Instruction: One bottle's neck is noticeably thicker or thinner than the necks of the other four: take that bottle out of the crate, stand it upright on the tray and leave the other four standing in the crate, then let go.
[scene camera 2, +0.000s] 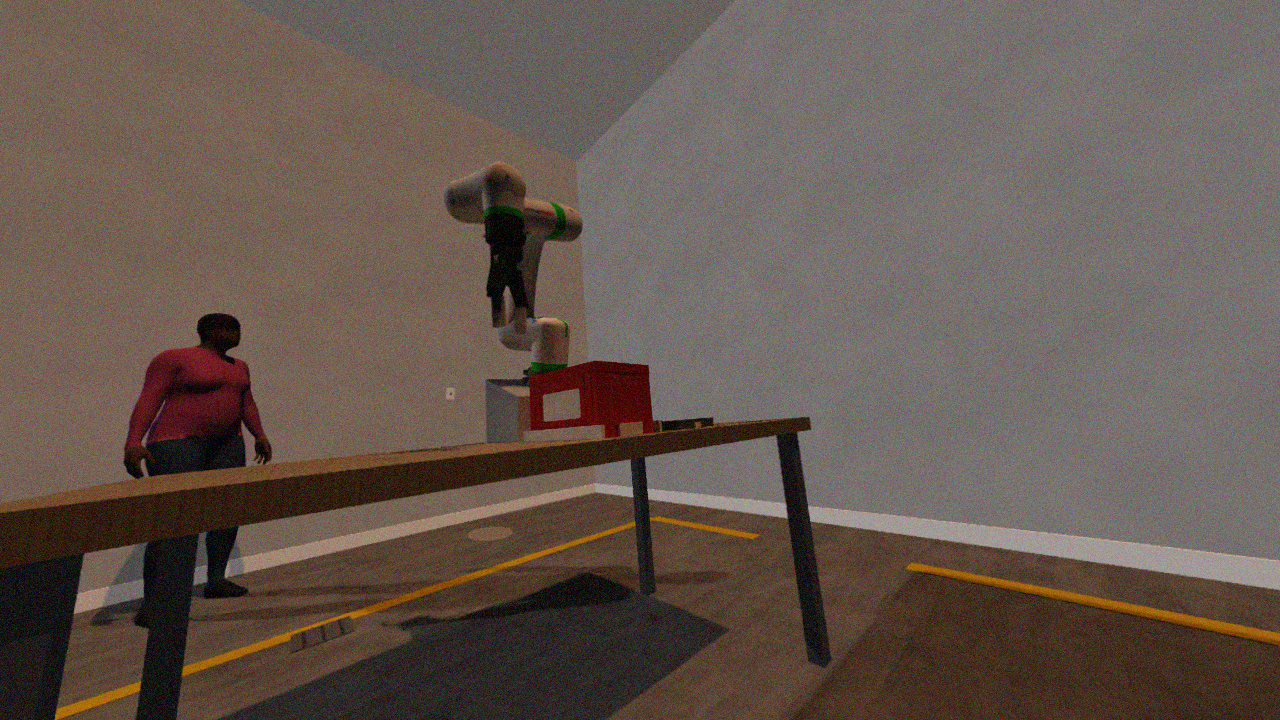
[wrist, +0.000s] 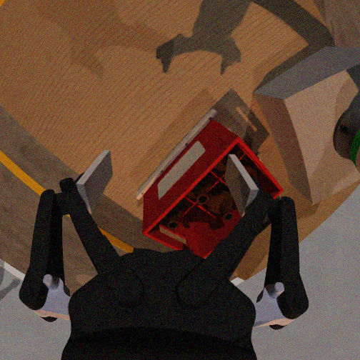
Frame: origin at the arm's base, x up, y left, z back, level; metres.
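Where they show: gripper, fingertip midpoint: (scene camera 2: 511, 330).
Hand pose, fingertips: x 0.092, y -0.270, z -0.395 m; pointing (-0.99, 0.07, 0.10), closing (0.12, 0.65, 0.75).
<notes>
After its pixels a point has its place.
The red crate (scene camera 2: 617, 394) @(x -0.085, y -0.078, z -0.552 m) (wrist: 215, 131) stands on the table, with its pale label facing out. In the wrist view its open top shows dividers and dark round bottle tops, among them one bottle (wrist: 202, 199), another bottle (wrist: 228, 216) and a third bottle (wrist: 172, 225). Their neck thicknesses cannot be compared, and the right finger hides part of the crate. My gripper (scene camera 2: 508, 324) @(x 0.092, y -0.270, z -0.395 m) (wrist: 168, 163) is open and empty, high above the table and the crate. The dark tray (scene camera 2: 687, 423) @(x -0.169, y 0.186, z -0.508 m) lies flat beyond the crate in the scene view; it cannot be made out in the wrist view.
A pale strip (scene camera 2: 563, 433) @(x -0.166, y -0.173, z -0.453 m) (wrist: 175, 156) lies along the crate's labelled side. The grey robot pedestal (scene camera 2: 506, 411) @(x -0.085, y -0.169, z -0.050 m) (wrist: 296, 117) stands near the crate. The wooden table (scene camera 2: 358, 474) @(x -0.189, y -0.572, z -0.688 m) (wrist: 100, 100) has dark legs. A person (scene camera 2: 195, 394) in a red top stands behind it at the left.
</notes>
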